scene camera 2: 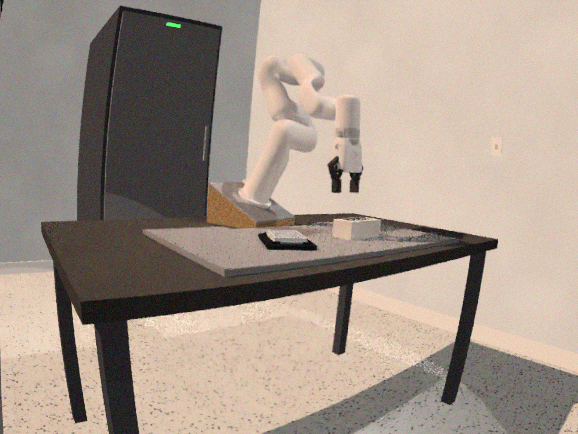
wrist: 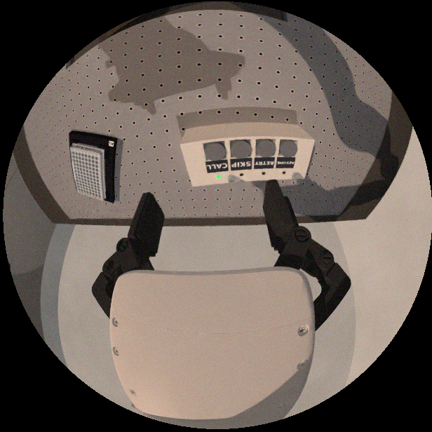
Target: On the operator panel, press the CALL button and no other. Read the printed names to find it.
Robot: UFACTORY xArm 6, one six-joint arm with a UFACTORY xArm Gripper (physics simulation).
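Frame: origin at the arm's base, x down, y back, z left, level; millimetres.
Seen in the pictures: gripper, between the fingertips: (scene camera 2: pixel 345 192); arm's base, origin of its link: (scene camera 2: pixel 254 199).
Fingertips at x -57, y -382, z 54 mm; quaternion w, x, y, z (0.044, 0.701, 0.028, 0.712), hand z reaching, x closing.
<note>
Offsets run from my fingertips to a thing's top centre. Level surfaces: height alone.
The operator panel @(dy -17, dx +76, dz +52 mm) (scene camera 2: pixel 350 230) (wrist: pixel 250 134) is a cream box with a row of four round grey buttons. In the wrist view the printed names appear upside down. The CALL button (wrist: pixel 215 150) is at the left end, with a green light lit by its label. The SKIP button (wrist: pixel 241 149), the RETRY button (wrist: pixel 265 147) and the RESUME button (wrist: pixel 288 147) follow to the right; their lights are dark. My gripper (scene camera 2: pixel 345 186) (wrist: pixel 208 197) is open and empty, high above the panel and touching nothing.
A black holder @(dy -24, dx +114, dz -242 mm) (scene camera 2: pixel 292 245) (wrist: pixel 111 165) with a light grey well plate @(dy -24, dx +106, dz -242 mm) (scene camera 2: pixel 286 235) (wrist: pixel 89 172) lies beside the panel on the perforated grey board @(dx +132 mm) (scene camera 2: pixel 215 257) (wrist: pixel 200 107). The board lies on a dark table @(dx +145 mm) (scene camera 2: pixel 100 265). A tall dark cabinet (scene camera 2: pixel 160 110) stands behind.
</note>
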